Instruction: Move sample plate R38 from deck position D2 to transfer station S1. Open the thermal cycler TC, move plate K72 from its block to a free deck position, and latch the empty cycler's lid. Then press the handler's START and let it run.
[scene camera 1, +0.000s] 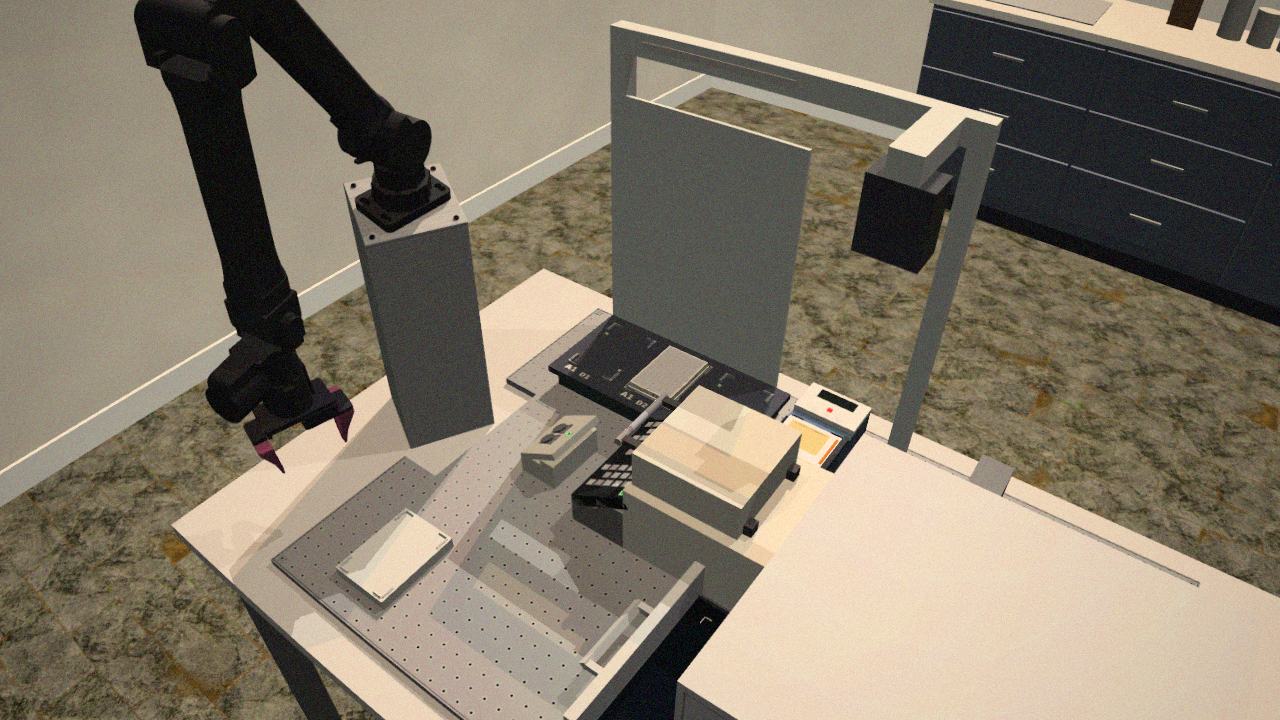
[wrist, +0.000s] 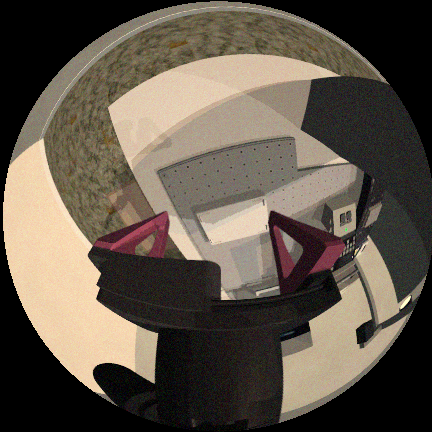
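Pixels of known places: gripper, between the fingertips: (scene camera 1: 314, 455) (wrist: 218, 216); arm's base, origin of its link: (scene camera 1: 403, 202).
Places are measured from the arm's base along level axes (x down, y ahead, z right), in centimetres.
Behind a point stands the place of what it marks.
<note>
My gripper (scene camera 1: 314, 454) {x 25.7, y 8.7, z 28.4 cm} (wrist: 218, 216) {x 25.7, y 8.7, z 28.4 cm} is open and empty, high over the table's left edge. A pale sample plate (scene camera 1: 669, 370) {x 34.7, y 29.3, z -28.4 cm} lies on the D2 position of the black deck (scene camera 1: 586, 380) {x 36.4, y 18.8, z -18.2 cm} at the back; its label is unreadable. A beige boxy instrument (scene camera 1: 716, 447) {x 20.9, y 54.0, z -6.8 cm}, apparently the thermal cycler, stands right of the middle with its lid down; any plate inside is hidden. A white rectangular pad with corner marks (scene camera 1: 393, 555) {x 39.0, y 21.8, z 27.1 cm} (wrist: 232, 220) {x 39.0, y 20.7, z 27.3 cm}, possibly station S1, lies on the perforated board. A small box with two dark controls and a green light (scene camera 1: 559, 445) {x 33.2, y 28.6, z -1.5 cm} (wrist: 344, 218) {x 35.0, y 24.7, z -3.5 cm} stands left of the cycler.
A dark keypad panel (scene camera 1: 606, 480) {x 32.5, y 39.5, z -0.4 cm} stands beside the cycler. The grey arm pedestal (scene camera 1: 429, 331) {x 19.0, y 6.3, z 3.6 cm} rises behind the perforated board (scene camera 1: 313, 555) {x 40.9, y 11.2, z 34.7 cm}. A tall grey panel (scene camera 1: 707, 241) {x 12.5, y 29.3, z -37.3 cm} and an overhead frame (scene camera 1: 939, 295) {x 6.8, y 68.2, z -40.1 cm} stand at the back. A handled drawer front (scene camera 1: 666, 617) {x 33.4, y 60.8, z 11.9 cm} and a large white cabinet (scene camera 1: 966, 591) {x 0.9, y 92.2, z 10.2 cm} are at the front right.
</note>
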